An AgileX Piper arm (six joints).
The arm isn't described. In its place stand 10 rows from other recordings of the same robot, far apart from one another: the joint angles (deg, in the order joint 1, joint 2, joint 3, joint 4, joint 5, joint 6), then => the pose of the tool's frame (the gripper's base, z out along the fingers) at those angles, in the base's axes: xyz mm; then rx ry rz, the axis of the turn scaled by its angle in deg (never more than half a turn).
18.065 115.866 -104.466 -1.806 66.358 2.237 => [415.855 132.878 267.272 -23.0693 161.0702 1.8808]
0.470 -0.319 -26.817 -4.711 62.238 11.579 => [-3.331 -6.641 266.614 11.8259 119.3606 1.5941]
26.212 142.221 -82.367 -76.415 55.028 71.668 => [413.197 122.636 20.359 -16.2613 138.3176 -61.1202]
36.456 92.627 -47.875 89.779 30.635 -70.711 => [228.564 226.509 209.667 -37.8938 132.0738 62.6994]
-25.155 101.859 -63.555 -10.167 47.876 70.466 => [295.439 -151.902 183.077 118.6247 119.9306 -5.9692]
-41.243 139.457 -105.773 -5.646 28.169 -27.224 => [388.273 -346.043 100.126 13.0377 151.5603 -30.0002]
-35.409 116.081 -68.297 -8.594 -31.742 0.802 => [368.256 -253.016 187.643 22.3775 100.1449 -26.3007]
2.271 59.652 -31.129 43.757 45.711 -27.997 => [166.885 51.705 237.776 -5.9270 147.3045 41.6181]
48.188 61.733 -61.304 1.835 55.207 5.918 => [135.676 155.271 361.575 -51.2190 134.2635 25.4770]
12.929 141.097 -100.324 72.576 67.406 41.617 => [444.012 184.175 100.688 -72.0155 -106.1084 -62.8081]
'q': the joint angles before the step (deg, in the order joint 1, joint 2, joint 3, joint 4, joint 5, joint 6). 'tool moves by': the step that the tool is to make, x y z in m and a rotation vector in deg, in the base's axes. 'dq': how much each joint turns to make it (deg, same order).
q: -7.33, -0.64, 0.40, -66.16, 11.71, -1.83
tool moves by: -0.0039, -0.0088, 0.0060, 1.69, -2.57, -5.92
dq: 0.03, 0.10, -0.72, -12.26, 5.35, 14.11
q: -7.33, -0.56, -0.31, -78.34, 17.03, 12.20
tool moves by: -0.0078, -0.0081, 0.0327, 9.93, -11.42, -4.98
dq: 0.00, 1.53, -5.31, -9.05, 5.70, 20.78
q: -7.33, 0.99, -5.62, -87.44, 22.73, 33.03
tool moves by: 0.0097, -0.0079, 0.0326, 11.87, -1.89, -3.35
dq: -0.09, 9.68, -8.14, 6.31, 4.86, 5.59
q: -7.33, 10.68, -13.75, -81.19, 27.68, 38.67
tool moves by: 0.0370, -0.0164, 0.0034, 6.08, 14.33, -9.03
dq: 0.06, 18.18, -6.03, 5.42, 9.59, -1.80
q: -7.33, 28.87, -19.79, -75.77, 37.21, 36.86
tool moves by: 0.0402, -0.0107, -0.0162, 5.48, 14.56, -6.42
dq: -0.04, 17.21, -4.47, 5.47, 6.08, -1.05
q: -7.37, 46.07, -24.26, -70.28, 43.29, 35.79
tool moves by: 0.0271, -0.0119, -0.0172, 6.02, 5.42, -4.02
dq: -4.33, 11.08, -3.00, 3.65, -2.57, 1.28
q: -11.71, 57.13, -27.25, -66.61, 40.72, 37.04
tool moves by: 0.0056, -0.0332, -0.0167, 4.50, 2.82, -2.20
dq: -13.90, 6.72, -1.23, 2.97, -11.39, -6.58
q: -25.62, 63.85, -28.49, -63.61, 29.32, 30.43
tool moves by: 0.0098, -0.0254, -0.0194, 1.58, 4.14, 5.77
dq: -8.67, 7.44, -1.09, -0.91, -11.33, -8.34
